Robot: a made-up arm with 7 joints. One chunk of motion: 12 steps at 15 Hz.
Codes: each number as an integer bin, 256 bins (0 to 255) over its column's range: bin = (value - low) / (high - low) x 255, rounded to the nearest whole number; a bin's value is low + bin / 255 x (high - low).
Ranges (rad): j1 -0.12..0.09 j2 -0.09..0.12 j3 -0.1..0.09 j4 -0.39..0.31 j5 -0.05..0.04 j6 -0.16..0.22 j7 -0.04..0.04
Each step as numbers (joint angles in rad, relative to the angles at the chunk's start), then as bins.
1 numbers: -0.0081 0.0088 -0.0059 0.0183 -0.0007 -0.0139 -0.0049
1 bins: 136 120 126 149 140 98 112
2 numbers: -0.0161 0.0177 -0.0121 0.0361 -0.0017 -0.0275 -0.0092
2 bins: 126 131 118 155 137 89 98
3 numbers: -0.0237 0.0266 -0.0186 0.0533 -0.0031 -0.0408 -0.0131
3 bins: 117 142 109 161 133 80 86
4 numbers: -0.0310 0.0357 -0.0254 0.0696 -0.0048 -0.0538 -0.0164
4 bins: 108 153 100 167 128 71 75
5 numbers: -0.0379 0.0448 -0.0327 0.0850 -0.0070 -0.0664 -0.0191
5 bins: 100 164 90 173 122 63 67
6 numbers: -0.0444 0.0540 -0.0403 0.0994 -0.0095 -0.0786 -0.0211
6 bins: 92 175 80 178 115 55 60
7 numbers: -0.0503 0.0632 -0.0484 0.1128 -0.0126 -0.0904 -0.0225
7 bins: 85 186 69 183 106 47 56
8 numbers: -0.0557 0.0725 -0.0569 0.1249 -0.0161 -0.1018 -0.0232
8 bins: 78 197 58 188 96 39 54
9 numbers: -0.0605 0.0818 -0.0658 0.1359 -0.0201 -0.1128 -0.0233
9 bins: 72 209 46 192 85 32 53
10 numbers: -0.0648 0.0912 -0.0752 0.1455 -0.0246 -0.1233 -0.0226
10 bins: 67 220 33 195 72 25 55
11 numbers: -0.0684 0.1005 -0.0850 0.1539 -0.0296 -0.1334 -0.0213
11 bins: 63 231 20 198 58 18 60
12 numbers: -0.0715 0.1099 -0.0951 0.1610 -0.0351 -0.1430 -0.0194
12 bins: 59 243 7 201 42 11 66
